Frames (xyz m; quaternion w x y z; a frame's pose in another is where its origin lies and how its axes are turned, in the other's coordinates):
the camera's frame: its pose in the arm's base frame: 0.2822 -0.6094 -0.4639 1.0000 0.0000 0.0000 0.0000
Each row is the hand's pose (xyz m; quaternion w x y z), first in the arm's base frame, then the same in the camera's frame.
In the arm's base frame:
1: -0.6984 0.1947 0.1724 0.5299 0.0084 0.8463 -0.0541
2: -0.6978 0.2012 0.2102 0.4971 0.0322 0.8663 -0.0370
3: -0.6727 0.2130 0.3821 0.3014 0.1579 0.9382 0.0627
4: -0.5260 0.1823 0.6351 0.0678 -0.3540 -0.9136 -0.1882
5: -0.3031 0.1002 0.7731 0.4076 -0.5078 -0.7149 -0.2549
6: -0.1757 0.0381 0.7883 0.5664 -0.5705 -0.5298 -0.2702
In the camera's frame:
1: -0.9806 0.8041 0.6363 0.5299 0.0084 0.8463 -0.0541
2: -0.9800 0.8106 0.6741 0.4971 0.0322 0.8663 -0.0370
3: -0.9549 0.8224 0.8460 0.3014 0.1579 0.9382 0.0627
4: -0.8082 0.7917 1.0990 0.0678 -0.3540 -0.9136 -0.1882
5: -0.5853 0.7096 1.2370 0.4076 -0.5078 -0.7149 -0.2549
6: -0.4579 0.6475 1.2522 0.5664 -0.5705 -0.5298 -0.2702

